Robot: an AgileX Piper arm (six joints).
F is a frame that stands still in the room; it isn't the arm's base.
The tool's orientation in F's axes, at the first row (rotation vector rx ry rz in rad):
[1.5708, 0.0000, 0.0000]
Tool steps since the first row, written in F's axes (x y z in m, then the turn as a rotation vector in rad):
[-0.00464, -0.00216, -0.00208, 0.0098, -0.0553, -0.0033]
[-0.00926, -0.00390, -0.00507, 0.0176, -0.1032, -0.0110]
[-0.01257, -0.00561, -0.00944, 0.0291, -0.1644, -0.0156]
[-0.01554, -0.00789, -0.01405, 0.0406, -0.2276, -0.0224]
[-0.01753, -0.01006, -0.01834, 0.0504, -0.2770, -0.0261]
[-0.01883, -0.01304, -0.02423, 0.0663, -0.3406, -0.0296]
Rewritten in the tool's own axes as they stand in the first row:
[-0.00464, -0.00208, 0.00216, 0.0098, -0.0033, 0.0553]
[-0.00926, -0.00507, 0.00390, 0.0176, -0.0110, 0.1032]
[-0.01257, -0.00944, 0.00561, 0.0291, -0.0156, 0.1644]
[-0.01554, -0.01405, 0.00789, 0.0406, -0.0224, 0.2276]
[-0.01753, -0.01834, 0.01006, 0.0504, -0.0261, 0.2770]
[-0.01883, -0.02423, 0.01304, 0.0663, -0.0296, 0.3406]

